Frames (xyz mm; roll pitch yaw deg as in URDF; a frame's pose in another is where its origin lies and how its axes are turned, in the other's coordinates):
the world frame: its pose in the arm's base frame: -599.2 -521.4 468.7 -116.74 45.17 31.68
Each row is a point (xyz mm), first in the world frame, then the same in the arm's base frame.
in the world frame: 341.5 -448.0 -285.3
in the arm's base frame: -47.4 -243.4 599.1
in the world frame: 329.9 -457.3 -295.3
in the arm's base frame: -44.2 -247.0 616.3
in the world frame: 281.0 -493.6 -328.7
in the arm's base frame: -37.8 -258.9 684.5
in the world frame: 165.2 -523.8 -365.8
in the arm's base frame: -70.6 -302.1 797.4
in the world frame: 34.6 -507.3 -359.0
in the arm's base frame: -159.0 -358.3 877.4
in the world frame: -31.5 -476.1 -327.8
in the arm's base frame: -231.2 -386.6 894.8
